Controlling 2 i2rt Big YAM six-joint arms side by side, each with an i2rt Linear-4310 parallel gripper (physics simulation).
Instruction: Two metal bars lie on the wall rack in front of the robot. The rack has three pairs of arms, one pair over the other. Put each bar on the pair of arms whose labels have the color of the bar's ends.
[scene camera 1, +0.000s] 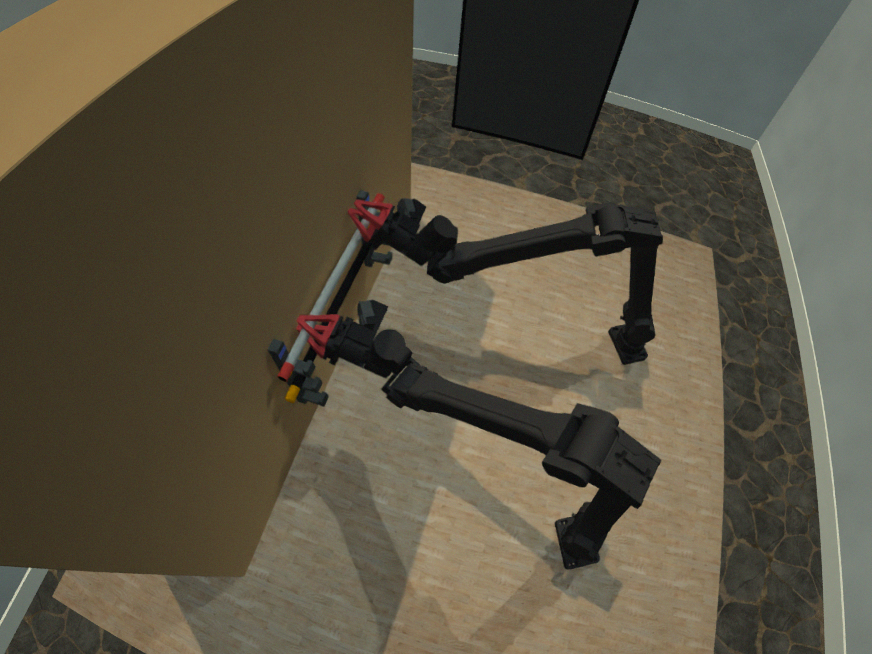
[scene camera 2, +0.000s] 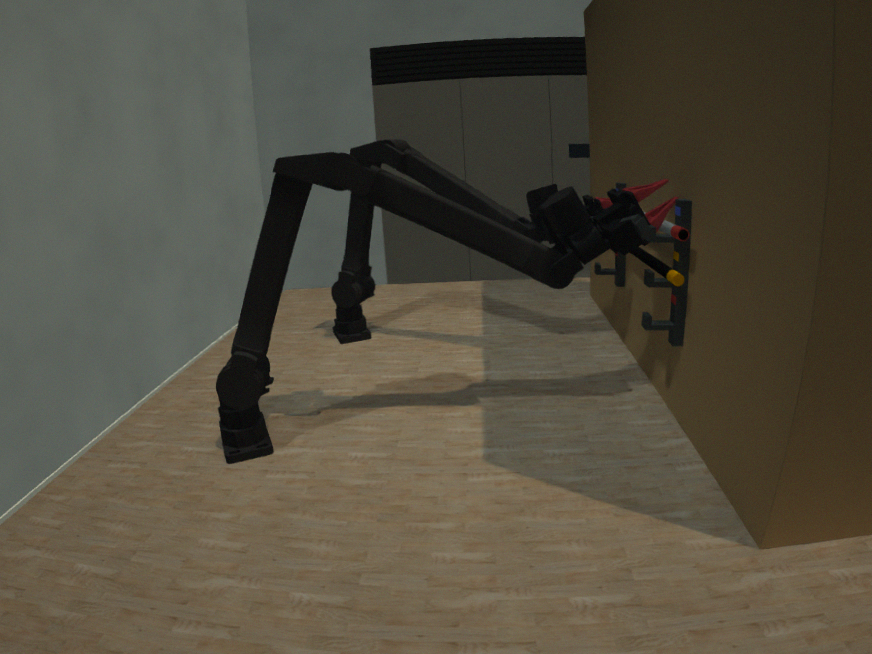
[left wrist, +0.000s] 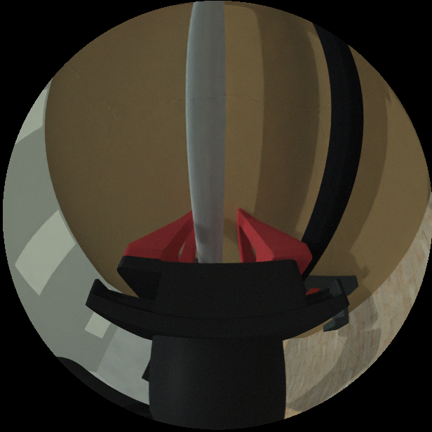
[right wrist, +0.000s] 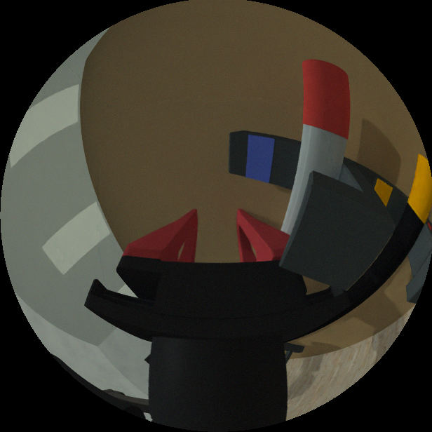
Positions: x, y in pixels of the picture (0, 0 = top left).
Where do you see a brown wall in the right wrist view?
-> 156, 107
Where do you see my right gripper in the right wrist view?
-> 216, 215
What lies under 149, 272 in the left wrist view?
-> My left gripper.
